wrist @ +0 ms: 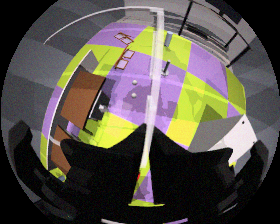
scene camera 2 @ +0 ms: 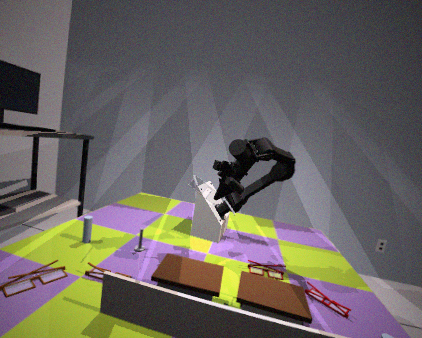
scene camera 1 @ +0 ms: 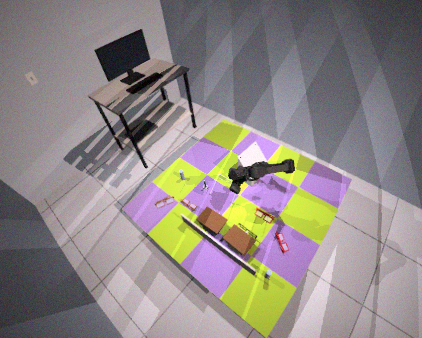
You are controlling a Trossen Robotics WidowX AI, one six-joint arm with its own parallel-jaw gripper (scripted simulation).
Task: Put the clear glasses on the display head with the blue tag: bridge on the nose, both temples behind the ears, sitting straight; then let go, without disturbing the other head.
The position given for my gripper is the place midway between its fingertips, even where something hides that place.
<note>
In view: my gripper (scene camera 2: 214, 199) and a low grey wall (wrist: 88, 64).
My gripper shows as well in the wrist view (wrist: 146, 127).
</note>
